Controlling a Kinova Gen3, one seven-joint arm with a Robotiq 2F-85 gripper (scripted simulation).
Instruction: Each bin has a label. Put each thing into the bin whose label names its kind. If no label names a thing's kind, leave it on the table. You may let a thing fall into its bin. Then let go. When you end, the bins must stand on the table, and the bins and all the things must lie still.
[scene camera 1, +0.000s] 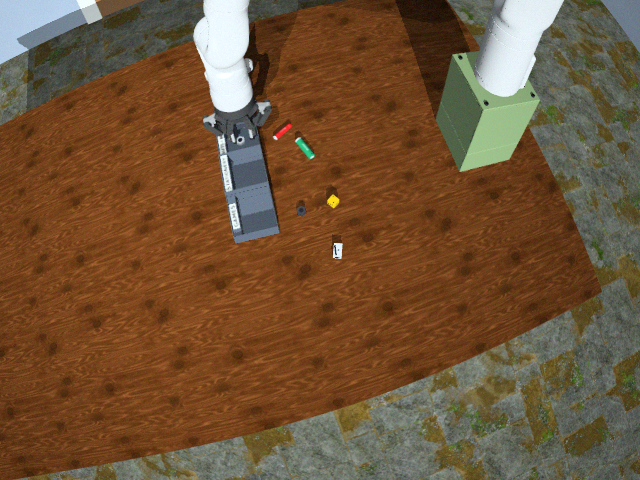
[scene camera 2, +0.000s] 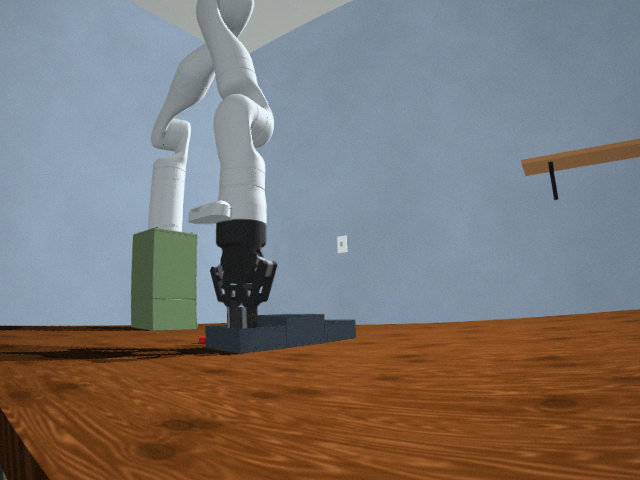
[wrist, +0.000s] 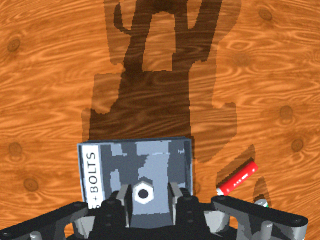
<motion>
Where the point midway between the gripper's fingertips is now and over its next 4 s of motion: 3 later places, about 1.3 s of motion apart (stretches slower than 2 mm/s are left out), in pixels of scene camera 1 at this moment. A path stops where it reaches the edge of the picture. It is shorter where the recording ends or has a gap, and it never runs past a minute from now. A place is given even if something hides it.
My gripper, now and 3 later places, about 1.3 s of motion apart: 242, 137; 242, 129; 299, 196; 297, 200
</motion>
